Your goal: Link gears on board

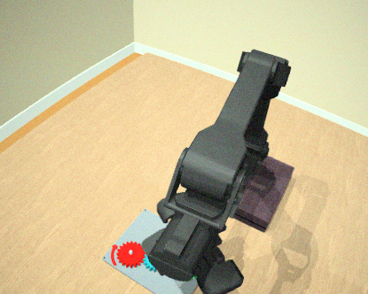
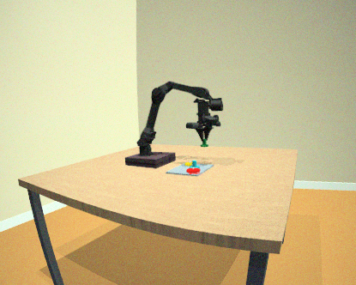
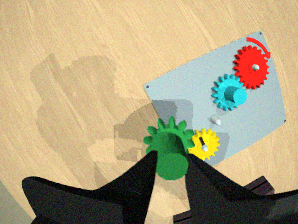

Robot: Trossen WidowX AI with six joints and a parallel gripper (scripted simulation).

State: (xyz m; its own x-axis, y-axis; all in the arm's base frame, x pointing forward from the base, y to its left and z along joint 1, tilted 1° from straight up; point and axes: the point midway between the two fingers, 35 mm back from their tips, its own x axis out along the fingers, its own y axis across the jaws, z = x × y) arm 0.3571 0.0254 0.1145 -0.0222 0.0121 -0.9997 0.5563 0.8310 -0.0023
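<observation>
My gripper tip is now 11 cm above the teal gear, 9 cm to the left of it and 2 cm past it. The rest, counted from my gripper tip: yellow gear 12 cm below, 8 cm behind, 3 cm to the right; then green gear 1 cm below; then red gear 15 cm to the right, 12 cm below.
</observation>
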